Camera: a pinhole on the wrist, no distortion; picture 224 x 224 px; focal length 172.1 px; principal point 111.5 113.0 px. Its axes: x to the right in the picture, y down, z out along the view. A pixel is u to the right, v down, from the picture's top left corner.
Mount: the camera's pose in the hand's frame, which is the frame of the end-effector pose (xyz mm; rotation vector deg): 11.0 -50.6 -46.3 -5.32 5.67 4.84
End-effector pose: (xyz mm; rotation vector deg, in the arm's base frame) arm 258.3 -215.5 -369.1 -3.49 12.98 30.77
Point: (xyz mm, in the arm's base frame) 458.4 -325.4 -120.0
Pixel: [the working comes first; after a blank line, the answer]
In the camera's frame: -0.4 -176.7 302.7

111.3 12.6
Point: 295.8 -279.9 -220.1
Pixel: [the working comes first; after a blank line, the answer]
In the camera's frame: -67.2 -36.3 182.8

48.2 78.8
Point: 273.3 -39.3 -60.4
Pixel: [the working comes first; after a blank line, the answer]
In the camera's frame: -3.9 158.7 387.4

109.8 183.5
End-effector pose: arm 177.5 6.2 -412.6 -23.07 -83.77 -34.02
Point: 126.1 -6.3 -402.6
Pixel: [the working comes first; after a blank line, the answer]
In the camera's frame: -7.2 3.6 81.2

96.1 120.7
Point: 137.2 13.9 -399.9
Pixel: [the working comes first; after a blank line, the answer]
In the camera's frame: -5.6 26.1 86.7

100.4 164.8
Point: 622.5 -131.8 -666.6
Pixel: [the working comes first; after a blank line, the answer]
In the camera's frame: -183.1 238.6 -414.5

behind the camera
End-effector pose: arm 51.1 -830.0 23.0 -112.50 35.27 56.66
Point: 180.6 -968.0 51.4
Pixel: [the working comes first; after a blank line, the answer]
In the camera's frame: 61.9 26.5 -125.7

behind the camera
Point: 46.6 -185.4 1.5
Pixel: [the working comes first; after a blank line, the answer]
In the camera's frame: -115.2 -328.0 564.1

76.3 12.9
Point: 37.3 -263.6 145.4
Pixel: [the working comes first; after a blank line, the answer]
In the camera's frame: -223.1 -325.1 440.6

outside the picture
